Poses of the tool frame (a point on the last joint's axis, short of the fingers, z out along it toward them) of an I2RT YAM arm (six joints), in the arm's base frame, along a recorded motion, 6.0 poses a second.
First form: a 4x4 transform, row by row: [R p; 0 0 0 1], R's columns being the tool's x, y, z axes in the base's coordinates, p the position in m. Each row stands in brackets.
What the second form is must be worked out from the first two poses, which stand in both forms.
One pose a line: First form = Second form
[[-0.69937 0.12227 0.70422 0.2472], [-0.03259 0.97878 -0.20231 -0.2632], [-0.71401 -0.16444 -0.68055 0.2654], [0 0 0 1]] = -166.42 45.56 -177.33 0.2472 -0.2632 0.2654
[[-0.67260 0.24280 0.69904 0.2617], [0.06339 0.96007 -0.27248 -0.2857], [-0.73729 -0.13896 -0.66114 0.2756], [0 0 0 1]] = -168.13 47.50 174.62 0.2617 -0.2857 0.2756
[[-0.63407 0.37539 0.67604 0.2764], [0.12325 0.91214 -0.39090 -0.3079], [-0.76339 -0.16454 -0.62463 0.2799], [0 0 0 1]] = -165.24 49.76 169.00 0.2764 -0.3079 0.2799
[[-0.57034 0.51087 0.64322 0.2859], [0.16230 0.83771 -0.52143 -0.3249], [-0.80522 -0.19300 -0.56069 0.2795], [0 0 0 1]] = -161.01 53.63 164.12 0.2859 -0.3249 0.2795
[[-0.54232 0.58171 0.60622 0.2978], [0.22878 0.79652 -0.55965 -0.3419], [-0.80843 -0.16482 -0.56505 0.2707], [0 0 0 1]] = -163.74 53.94 157.13 0.2978 -0.3419 0.2707
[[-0.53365 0.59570 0.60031 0.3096], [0.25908 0.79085 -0.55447 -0.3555], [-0.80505 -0.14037 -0.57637 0.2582], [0 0 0 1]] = -166.31 53.61 154.10 0.3096 -0.3555 0.2582
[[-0.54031 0.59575 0.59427 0.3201], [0.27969 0.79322 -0.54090 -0.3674], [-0.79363 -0.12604 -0.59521 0.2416], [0 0 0 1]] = -168.04 52.53 152.63 0.3201 -0.3674 0.2416
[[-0.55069 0.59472 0.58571 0.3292], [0.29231 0.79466 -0.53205 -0.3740], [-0.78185 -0.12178 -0.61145 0.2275], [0 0 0 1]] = -168.74 51.43 152.04 0.3292 -0.3740 0.2275
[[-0.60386 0.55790 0.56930 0.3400], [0.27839 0.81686 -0.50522 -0.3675], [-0.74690 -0.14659 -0.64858 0.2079], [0 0 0 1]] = -167.26 48.32 155.25 0.3400 -0.3675 0.2079
